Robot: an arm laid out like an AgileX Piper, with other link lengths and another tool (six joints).
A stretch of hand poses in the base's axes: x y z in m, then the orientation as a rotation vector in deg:
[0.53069 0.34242 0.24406 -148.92 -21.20 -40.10]
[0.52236 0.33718 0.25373 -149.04 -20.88 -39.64]
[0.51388 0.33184 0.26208 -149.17 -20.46 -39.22]
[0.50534 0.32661 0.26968 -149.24 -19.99 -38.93]
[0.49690 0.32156 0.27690 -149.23 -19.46 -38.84]
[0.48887 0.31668 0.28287 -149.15 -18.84 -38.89]
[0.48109 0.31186 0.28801 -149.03 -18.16 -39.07]
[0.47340 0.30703 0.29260 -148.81 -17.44 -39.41]
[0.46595 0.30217 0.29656 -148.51 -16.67 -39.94]
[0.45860 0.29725 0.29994 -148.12 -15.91 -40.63]
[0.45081 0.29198 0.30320 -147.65 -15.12 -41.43]
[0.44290 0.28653 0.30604 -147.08 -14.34 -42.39]
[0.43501 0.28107 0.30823 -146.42 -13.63 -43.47]
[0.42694 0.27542 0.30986 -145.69 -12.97 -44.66]
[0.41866 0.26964 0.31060 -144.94 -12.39 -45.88]
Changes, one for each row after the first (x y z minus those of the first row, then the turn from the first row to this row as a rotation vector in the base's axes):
[-0.00833 -0.00524 0.00967 0.03 0.39 -0.15]
[-0.01681 -0.01058 0.01802 0.08 0.76 -0.37]
[-0.02535 -0.01581 0.02562 0.18 1.05 -0.64]
[-0.03379 -0.02086 0.03284 0.35 1.20 -0.96]
[-0.04182 -0.02574 0.03881 0.59 1.26 -1.34]
[-0.04960 -0.03056 0.04395 0.88 1.24 -1.79]
[-0.05729 -0.03539 0.04854 1.24 1.10 -2.26]
[-0.06474 -0.04025 0.05250 1.67 0.84 -2.78]
[-0.07209 -0.04517 0.05588 2.16 0.45 -3.31]
[-0.07988 -0.05044 0.05914 2.71 -0.02 -3.86]
[-0.08779 -0.05589 0.06198 3.33 -0.62 -4.41]
[-0.09568 -0.06135 0.06417 3.99 -1.32 -4.92]
[-0.10375 -0.06700 0.06580 4.67 -2.12 -5.40]
[-0.11203 -0.07278 0.06654 5.34 -2.96 -5.83]

